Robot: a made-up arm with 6 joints. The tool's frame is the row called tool. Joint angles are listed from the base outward. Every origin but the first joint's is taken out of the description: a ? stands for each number. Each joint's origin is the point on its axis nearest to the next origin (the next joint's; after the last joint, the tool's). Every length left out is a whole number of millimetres.
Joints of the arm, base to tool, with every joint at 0 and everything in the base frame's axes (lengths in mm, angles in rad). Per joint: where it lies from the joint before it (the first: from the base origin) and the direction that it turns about. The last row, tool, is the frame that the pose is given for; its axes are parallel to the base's.
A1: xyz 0 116 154 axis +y
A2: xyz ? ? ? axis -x
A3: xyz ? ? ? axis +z
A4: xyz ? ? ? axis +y
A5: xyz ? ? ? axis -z
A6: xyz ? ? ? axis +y
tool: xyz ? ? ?
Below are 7 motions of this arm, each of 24 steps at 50 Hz.
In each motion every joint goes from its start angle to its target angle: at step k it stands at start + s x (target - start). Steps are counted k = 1, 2, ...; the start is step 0. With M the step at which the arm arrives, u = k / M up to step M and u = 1 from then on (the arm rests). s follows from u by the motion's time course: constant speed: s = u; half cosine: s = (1 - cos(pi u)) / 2; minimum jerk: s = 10 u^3 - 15 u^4 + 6 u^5.
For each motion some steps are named. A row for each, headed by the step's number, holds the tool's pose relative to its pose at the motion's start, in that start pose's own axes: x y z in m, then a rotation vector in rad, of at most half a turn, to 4 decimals.
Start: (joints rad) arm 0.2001 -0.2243 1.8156 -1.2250 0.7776 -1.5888
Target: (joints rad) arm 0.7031 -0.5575 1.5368 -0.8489 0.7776 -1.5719
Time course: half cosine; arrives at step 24
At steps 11, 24:
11: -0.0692 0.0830 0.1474 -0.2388 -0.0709 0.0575
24: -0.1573 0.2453 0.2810 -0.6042 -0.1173 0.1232

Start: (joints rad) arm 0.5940 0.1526 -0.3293 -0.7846 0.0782 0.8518
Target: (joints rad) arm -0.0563 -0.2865 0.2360 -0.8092 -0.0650 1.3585
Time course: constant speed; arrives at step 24
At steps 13, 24:
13: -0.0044 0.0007 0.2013 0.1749 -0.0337 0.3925
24: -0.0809 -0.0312 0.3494 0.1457 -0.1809 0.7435

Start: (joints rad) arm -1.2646 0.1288 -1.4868 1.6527 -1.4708 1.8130
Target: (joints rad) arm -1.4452 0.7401 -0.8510 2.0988 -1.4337 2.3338
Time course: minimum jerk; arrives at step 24
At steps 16, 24:
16: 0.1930 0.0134 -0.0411 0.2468 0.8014 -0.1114
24: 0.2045 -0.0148 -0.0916 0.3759 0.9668 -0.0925

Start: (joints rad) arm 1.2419 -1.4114 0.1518 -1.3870 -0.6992 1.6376
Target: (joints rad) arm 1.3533 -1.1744 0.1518 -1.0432 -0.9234 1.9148
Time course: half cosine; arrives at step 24
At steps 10, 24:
10: 0.0613 0.0461 0.0018 -0.1618 0.2531 0.0373
24: 0.1678 0.1273 -0.0399 -0.4314 0.6878 0.0877

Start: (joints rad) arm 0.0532 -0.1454 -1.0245 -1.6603 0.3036 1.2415
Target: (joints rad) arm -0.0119 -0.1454 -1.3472 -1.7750 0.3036 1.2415
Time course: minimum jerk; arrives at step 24
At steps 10, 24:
10: 0.0084 0.0193 -0.0029 -0.0218 -0.0809 -0.0877
24: 0.0286 0.0552 -0.0083 -0.0723 -0.2270 -0.2532

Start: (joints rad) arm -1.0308 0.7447 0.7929 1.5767 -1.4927 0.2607
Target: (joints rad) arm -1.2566 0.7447 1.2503 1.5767 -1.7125 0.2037
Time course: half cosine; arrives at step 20
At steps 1, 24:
1: 0.0002 0.0004 -0.0012 -0.0010 0.0015 0.0004
24: 0.0100 0.0279 -0.2459 -0.0921 0.2479 0.0543

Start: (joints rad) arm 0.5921 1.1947 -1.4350 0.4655 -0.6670 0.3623
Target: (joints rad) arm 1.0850 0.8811 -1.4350 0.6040 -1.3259 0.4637
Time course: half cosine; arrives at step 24
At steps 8, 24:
8: 0.0525 0.1143 -0.1391 -0.0739 0.1716 0.2358
24: -0.0250 0.4086 -0.6678 -0.1897 0.7050 0.9043

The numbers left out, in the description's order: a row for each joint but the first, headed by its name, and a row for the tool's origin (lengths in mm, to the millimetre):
A2: 432 0 -335
A3: 0 -103 -93
A4: -8 503 0
A5: -47 0 160
A6: 233 -326 0
tool: 92 0 47

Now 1 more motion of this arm.
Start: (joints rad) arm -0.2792 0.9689 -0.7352 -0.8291 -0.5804 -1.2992
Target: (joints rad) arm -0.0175 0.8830 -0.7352 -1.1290 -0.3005 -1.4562
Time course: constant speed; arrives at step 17
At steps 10, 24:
10: 0.0220 0.0462 0.1834 -0.0600 -0.1990 -0.0533
24: 0.0284 0.0644 0.3141 -0.1096 -0.3335 -0.1057

